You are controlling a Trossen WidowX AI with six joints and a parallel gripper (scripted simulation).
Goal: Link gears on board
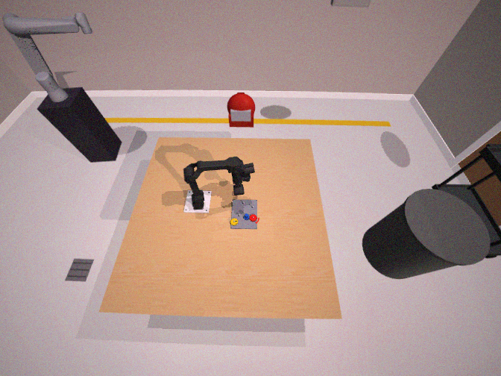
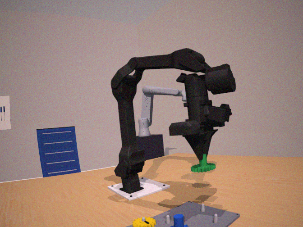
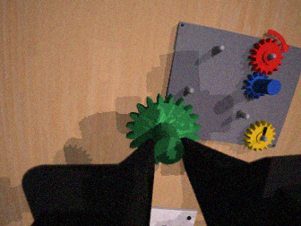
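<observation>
Right now the blue gear is 40 mm ahead of my gripper tip, 150 mm to the right of it and 110 mm below it. The rest, counted from my gripper tip: green gear (10 mm below); then yellow gear (40 mm behind, 180 mm to the right, 120 mm below); then red gear (80 mm ahead, 160 mm to the right, 120 mm below).
</observation>
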